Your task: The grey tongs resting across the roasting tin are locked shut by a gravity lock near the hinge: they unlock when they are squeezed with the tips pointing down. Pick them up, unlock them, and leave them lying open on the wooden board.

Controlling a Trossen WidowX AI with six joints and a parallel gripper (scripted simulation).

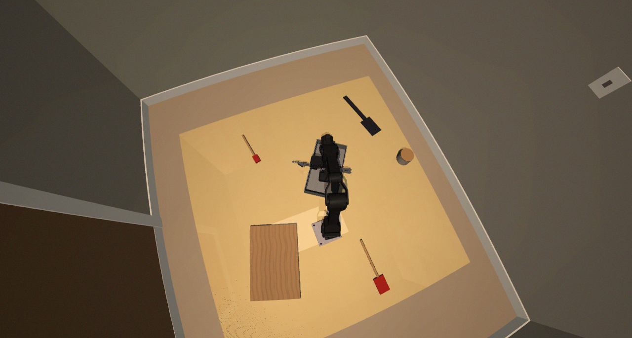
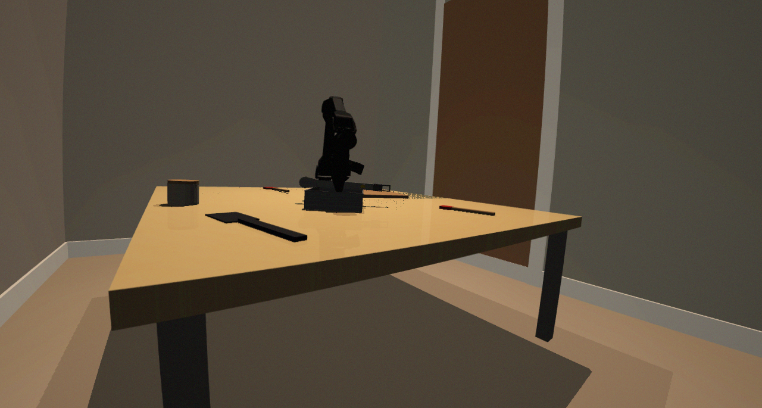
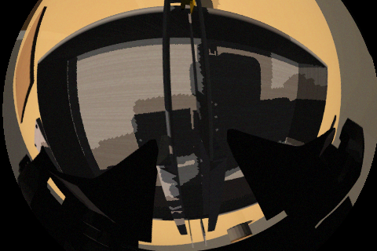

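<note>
The roasting tin is right at my gripper tip. The rest, counted from my gripper tip: cork-lidded jar: 4 cm behind, 47 cm to the right; then yellow lock piece: 3 cm ahead, 8 cm to the left, 4 cm above; then black spatula: 29 cm ahead, 32 cm to the right, 3 cm below.
</note>
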